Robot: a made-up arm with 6 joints.
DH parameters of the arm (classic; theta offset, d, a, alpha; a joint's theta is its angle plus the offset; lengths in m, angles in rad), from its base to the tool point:
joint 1: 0 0.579 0.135 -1.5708
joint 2: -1.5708 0 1.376 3.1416
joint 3: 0 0 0.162 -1.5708
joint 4: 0 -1.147 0 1.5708
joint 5: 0 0 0 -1.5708
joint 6: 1.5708 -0.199 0 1.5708
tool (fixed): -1.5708 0 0 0
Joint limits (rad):
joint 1: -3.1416..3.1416
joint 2: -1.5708..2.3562
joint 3: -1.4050..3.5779
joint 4: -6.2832..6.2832
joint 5: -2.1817..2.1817
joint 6: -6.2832..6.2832
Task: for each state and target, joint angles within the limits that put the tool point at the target. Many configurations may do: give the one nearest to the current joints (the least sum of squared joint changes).
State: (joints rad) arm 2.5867 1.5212 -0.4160 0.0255 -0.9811 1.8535
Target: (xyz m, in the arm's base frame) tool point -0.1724 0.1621 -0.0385
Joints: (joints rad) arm 2.4566 1.8268 -1.0982 0.1003 -0.9719 1.8535
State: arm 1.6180 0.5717 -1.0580 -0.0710 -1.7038 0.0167
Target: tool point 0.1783 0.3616 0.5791
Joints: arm 1.1713 0.8684 -1.3973 0.1211 -1.3838 0.0167
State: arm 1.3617 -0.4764 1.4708 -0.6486 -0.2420 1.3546
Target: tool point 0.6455 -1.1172 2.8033
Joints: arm 2.1139 -0.3263 1.9676 -0.6334 -0.2118 1.3546
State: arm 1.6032 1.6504 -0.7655 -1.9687 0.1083 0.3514
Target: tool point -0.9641 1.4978 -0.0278
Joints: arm 2.1456 1.0597 -0.2939 -1.9677 0.0284 0.3514
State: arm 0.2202 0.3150 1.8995 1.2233 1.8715 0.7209
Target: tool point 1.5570 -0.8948 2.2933
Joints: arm -0.6136 0.9773 1.8447 1.2314 2.0684 0.7209
